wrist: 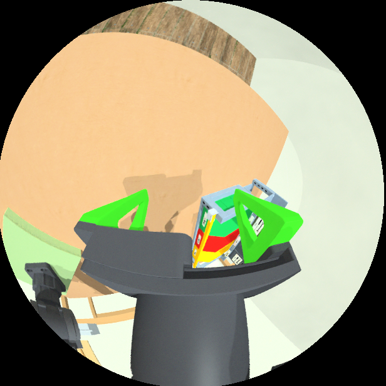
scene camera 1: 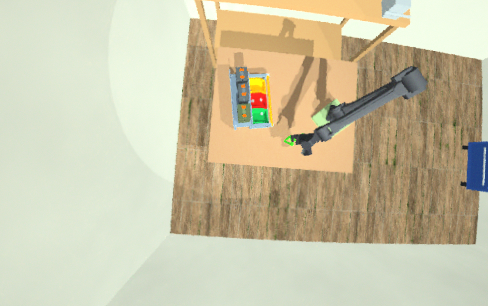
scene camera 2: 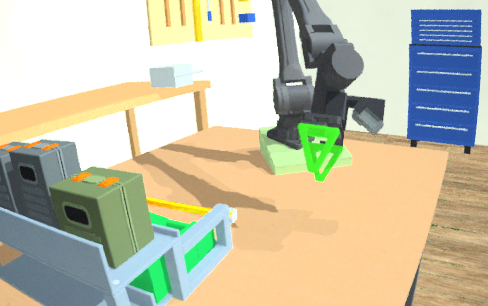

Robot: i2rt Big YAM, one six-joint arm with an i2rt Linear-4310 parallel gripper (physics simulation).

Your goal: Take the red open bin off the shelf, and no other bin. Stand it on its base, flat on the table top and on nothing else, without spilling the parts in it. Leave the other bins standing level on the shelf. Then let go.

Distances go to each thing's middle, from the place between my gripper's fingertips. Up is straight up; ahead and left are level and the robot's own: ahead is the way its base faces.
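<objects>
There is an olive case [scene camera 2: 109,207], and counted from my hand it is 35 cm ahead, 8 cm to the right and 5 cm above. The green bin [wrist: 217,229] is 26 cm ahead of my hand and 11 cm to the right of it, and it sits 6 cm below my hand.
</objects>
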